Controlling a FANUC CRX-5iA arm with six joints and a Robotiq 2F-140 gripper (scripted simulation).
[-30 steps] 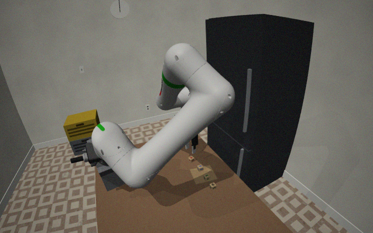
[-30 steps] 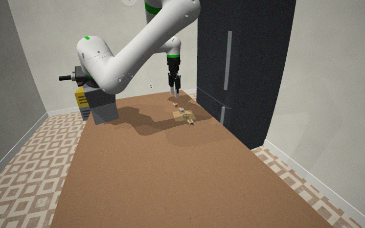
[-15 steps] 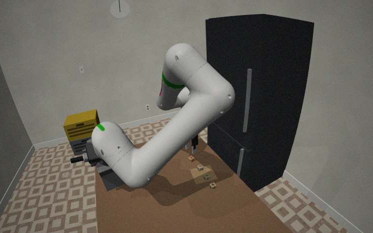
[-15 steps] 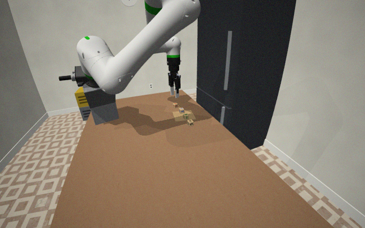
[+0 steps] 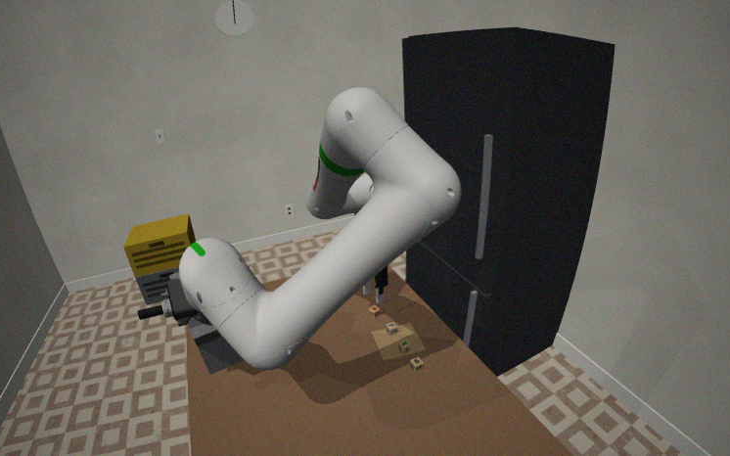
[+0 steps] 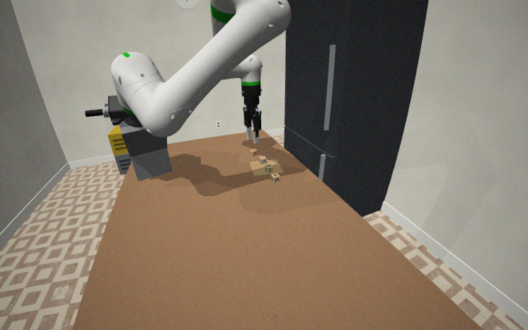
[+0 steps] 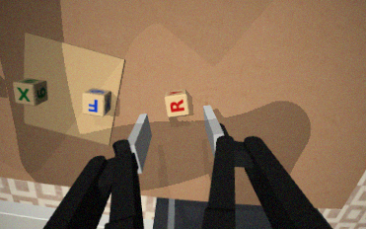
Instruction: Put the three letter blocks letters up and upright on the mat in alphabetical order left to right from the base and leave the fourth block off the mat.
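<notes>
Right now my hand is 10 cm above the R block. Round my hand: F block (11 cm to the right, 9 cm below); then tan mat (1 cm behind, 16 cm to the right, 11 cm below); then X block (2 cm behind, 21 cm to the right, 9 cm below).
</notes>
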